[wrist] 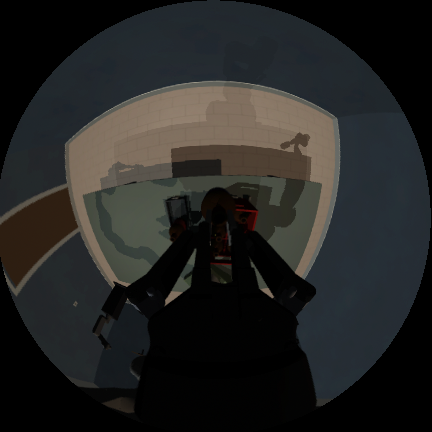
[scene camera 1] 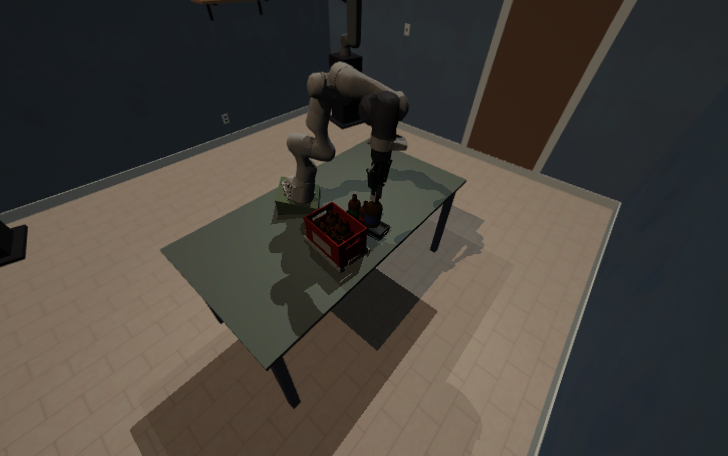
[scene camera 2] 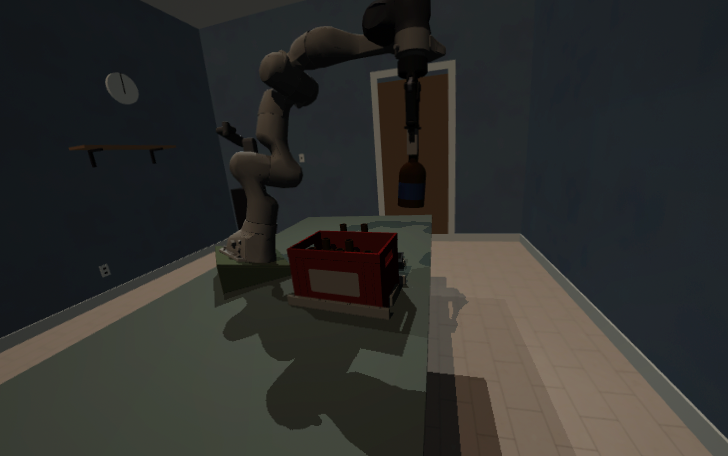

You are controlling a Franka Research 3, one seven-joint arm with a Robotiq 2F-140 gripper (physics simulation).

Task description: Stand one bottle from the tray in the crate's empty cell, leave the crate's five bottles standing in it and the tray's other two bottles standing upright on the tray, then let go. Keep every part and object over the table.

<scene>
In view: my gripper [scene camera 2: 412,154] and a blue-banded brown bottle [scene camera 2: 412,177].
My gripper shows as well in the wrist view [wrist: 218,216] and in scene camera 1 [scene camera 1: 375,198].
</scene>
